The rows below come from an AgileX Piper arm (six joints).
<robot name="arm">
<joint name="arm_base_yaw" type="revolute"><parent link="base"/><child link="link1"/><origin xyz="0 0 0.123" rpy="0 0 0"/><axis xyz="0 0 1"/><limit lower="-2.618" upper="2.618"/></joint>
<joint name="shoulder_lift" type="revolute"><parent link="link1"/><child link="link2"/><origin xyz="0 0 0" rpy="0 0 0"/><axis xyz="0 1 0"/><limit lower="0" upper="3.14"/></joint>
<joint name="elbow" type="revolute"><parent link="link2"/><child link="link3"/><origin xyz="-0.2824 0 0.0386" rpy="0 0 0"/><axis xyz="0 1 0"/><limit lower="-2.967" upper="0"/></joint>
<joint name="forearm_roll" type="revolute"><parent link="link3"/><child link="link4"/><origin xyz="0.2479 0 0.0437" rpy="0 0 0"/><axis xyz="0.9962 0 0.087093"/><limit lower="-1.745" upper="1.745"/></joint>
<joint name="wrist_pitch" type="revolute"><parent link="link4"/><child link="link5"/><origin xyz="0 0 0" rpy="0 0 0"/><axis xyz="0 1 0"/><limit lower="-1.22" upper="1.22"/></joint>
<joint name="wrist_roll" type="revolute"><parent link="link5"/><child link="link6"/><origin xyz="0.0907 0 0.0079" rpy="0 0 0"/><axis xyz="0.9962 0 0.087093"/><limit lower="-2.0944" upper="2.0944"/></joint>
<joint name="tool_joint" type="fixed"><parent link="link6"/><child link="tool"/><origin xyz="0 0 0" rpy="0 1.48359 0"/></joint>
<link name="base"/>
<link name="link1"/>
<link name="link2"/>
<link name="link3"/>
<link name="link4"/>
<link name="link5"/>
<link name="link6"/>
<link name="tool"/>
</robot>
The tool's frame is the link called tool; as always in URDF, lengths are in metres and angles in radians.
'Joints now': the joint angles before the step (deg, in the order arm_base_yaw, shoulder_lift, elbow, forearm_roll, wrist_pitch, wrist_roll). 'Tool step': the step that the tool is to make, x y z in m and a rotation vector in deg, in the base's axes. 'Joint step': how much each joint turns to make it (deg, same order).
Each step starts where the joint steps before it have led.
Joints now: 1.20 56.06 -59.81 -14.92 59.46 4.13
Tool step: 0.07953 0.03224 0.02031 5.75 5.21 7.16
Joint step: 4.60 18.07 -18.12 7.73 4.49 -2.86
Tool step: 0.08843 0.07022 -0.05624 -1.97 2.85 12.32
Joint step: 9.80 19.23 -7.45 -0.42 -8.88 -1.69
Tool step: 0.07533 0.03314 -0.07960 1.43 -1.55 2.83
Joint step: 1.18 17.63 -5.91 0.72 -13.72 -0.06
